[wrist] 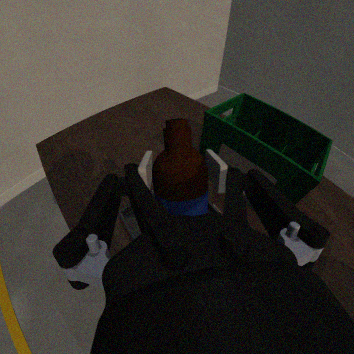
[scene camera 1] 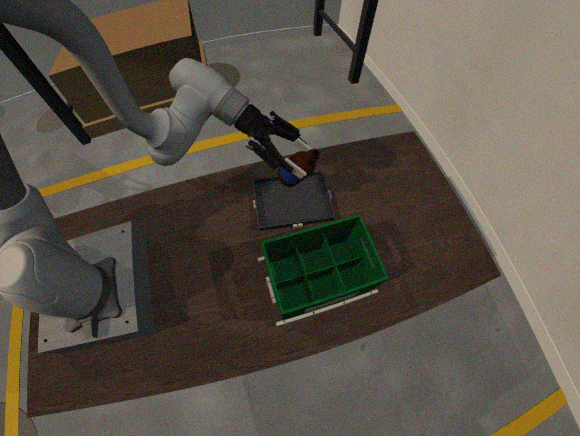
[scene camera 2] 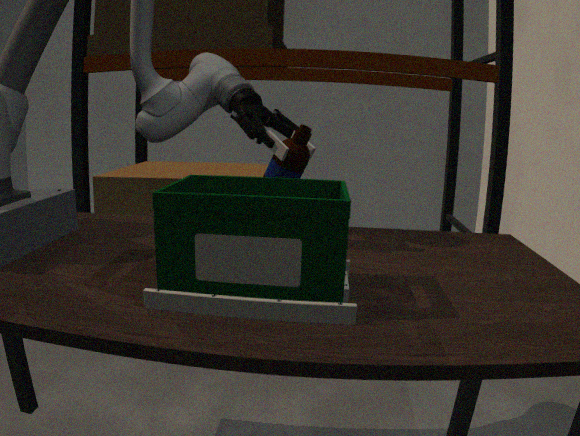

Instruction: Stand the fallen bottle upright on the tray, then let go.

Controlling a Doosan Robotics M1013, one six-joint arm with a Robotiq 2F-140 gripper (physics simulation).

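Frame: origin at the arm's base, x ahead, y left, z up, level; metres.
Where they show: gripper, between the fingertips: (wrist: 178,160) (scene camera 1: 309,165) (scene camera 2: 299,154); arm's base, origin of its link: (scene camera 1: 92,294).
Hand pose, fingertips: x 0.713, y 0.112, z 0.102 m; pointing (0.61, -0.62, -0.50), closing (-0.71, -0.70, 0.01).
Observation:
Things, the pixels of their top centre, and the offset from my fingertips. "*": a spot on its surface instead. Level surfaces: height alone.
- brown bottle, centre of its top: (wrist: 182,133) (scene camera 2: 291,124) (scene camera 1: 302,148) dz +0.063, dx -0.017, dy +0.017 m
- dark grey tray, a spot on its surface: (scene camera 1: 295,202) * dz -0.197, dx -0.031, dy +0.007 m
- green crate with compartments, centre of its top: (scene camera 2: 257,185) (scene camera 1: 324,260) (wrist: 274,124) dz -0.027, dx -0.067, dy -0.259 m
- wooden table, height of its surface: dz -0.202 m
A brown bottle (scene camera 1: 307,160) (scene camera 2: 296,154) (wrist: 180,172) with a blue label is held in the air, tilted, its neck up and to the right in scene camera 2. My gripper (scene camera 1: 302,157) (scene camera 2: 297,145) (wrist: 178,160) is shut on the bottle, with its pale finger pads on both sides of the upper body. The dark grey tray (scene camera 1: 295,202) lies flat on the table in scene camera 1; the bottle's lower end shows over the tray's far edge. In scene camera 2 the crate hides the tray and the bottle's bottom end.
A green crate with compartments (scene camera 1: 325,265) (scene camera 2: 250,240) (wrist: 270,140) stands beside the tray, with white rails (scene camera 1: 327,307) (scene camera 2: 250,306) along its sides. The wooden table (scene camera 1: 200,300) (scene camera 2: 400,340) carries both. A cardboard-coloured box (scene camera 1: 145,30) stands behind the table.

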